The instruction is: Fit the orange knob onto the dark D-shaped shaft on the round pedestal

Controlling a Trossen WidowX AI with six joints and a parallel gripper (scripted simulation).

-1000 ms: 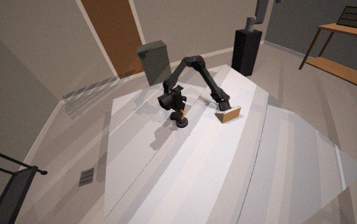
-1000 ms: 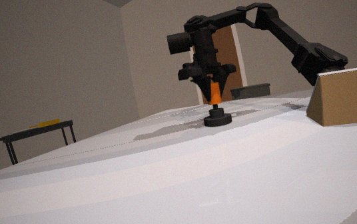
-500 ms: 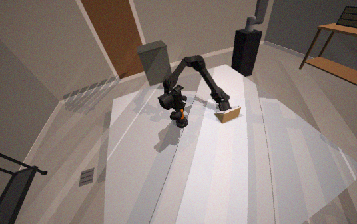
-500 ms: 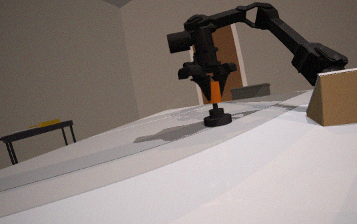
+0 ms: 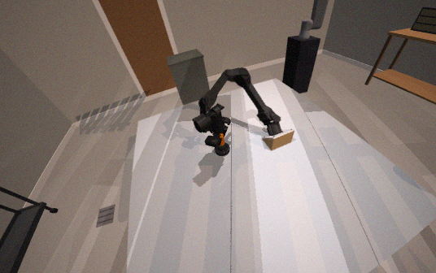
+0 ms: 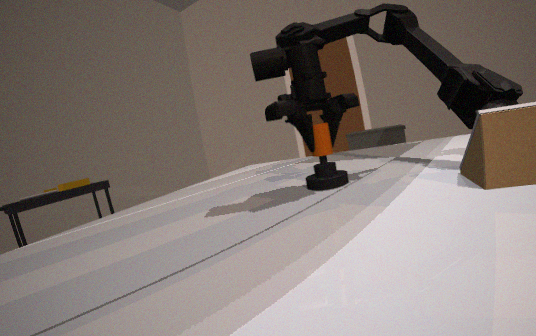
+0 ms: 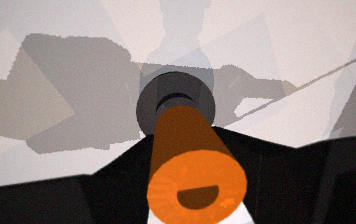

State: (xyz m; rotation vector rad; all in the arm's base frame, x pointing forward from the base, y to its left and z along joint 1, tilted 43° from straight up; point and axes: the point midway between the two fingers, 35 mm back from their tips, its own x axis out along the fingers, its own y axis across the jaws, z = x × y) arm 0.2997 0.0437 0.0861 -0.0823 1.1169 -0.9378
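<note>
Right now the orange knob is 2 cm above my gripper tip. From my gripper tip the other things lie so: round pedestal 4 cm below.
</note>
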